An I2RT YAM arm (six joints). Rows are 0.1 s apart.
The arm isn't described. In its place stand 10 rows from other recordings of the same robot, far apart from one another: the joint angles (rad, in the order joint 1, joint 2, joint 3, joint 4, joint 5, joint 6), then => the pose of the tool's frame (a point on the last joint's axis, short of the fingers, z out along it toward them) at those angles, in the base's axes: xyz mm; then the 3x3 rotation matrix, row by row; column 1 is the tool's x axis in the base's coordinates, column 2 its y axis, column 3 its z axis.
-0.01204, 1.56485, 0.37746, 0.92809, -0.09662, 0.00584 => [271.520, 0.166, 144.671], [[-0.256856, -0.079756, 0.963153], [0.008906, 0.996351, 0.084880], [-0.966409, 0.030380, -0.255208]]
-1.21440, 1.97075, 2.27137, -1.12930, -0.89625, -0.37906 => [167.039, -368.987, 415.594], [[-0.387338, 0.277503, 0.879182], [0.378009, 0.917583, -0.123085], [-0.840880, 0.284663, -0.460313]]
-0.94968, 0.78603, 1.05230, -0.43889, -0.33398, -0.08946 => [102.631, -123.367, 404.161], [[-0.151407, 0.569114, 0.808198], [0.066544, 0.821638, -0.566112], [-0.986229, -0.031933, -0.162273]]
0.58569, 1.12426, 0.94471, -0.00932, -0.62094, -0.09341 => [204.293, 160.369, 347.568], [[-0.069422, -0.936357, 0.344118], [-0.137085, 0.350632, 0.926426], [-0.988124, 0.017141, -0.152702]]
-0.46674, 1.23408, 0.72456, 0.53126, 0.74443, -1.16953 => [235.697, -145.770, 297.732], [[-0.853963, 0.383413, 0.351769], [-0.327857, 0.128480, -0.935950], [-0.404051, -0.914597, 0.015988]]
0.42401, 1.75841, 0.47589, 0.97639, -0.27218, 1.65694 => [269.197, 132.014, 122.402], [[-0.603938, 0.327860, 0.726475], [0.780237, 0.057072, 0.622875], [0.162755, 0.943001, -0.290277]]
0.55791, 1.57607, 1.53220, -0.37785, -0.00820, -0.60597 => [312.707, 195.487, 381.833], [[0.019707, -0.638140, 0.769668], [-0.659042, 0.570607, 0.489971], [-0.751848, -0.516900, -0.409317]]
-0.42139, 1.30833, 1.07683, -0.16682, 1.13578, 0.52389 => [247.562, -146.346, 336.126], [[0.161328, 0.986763, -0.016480], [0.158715, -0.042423, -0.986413], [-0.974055, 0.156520, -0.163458]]
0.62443, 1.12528, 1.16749, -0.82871, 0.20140, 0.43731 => [187.021, 125.994, 344.942], [[-0.714303, -0.171848, 0.678409], [-0.003282, 0.970195, 0.242304], [-0.699829, 0.170852, -0.693577]]
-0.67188, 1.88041, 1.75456, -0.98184, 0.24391, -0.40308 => [307.336, -255.414, 296.609], [[-0.914153, 0.358633, 0.188962], [0.240693, 0.855292, -0.458850], [-0.326176, -0.373977, -0.868188]]
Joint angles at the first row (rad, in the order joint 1, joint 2, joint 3, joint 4, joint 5, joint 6):
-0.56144 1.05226 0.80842 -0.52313 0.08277 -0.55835
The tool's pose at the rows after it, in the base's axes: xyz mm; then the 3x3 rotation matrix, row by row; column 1 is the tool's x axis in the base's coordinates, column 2 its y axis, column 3 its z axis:
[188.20, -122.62, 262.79], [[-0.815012, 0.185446, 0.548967], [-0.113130, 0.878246, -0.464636], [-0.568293, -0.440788, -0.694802]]
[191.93, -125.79, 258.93], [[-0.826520, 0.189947, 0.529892], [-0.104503, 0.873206, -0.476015], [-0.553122, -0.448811, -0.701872]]
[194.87, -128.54, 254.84], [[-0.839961, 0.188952, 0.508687], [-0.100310, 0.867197, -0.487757], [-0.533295, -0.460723, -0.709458]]
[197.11, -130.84, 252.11], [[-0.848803, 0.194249, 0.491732], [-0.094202, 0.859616, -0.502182], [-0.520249, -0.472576, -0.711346]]
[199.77, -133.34, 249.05], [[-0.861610, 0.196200, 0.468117], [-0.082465, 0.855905, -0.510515], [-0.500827, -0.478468, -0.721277]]
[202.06, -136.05, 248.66], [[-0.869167, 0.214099, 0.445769], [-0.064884, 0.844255, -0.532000], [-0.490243, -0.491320, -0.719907]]
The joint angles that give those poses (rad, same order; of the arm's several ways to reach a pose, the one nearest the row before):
-0.56145 1.07377 0.80840 -0.50776 0.10120 -0.56144
-0.56141 1.09974 0.80995 -0.49553 0.12114 -0.56142
-0.56144 1.12277 0.80994 -0.48626 0.14253 -0.56755
-0.56144 1.13965 0.80995 -0.47558 0.16403 -0.56911
-0.56144 1.16265 0.81603 -0.47707 0.18395 -0.56759
-0.56146 1.17957 0.82521 -0.47398 0.21463 -0.55842

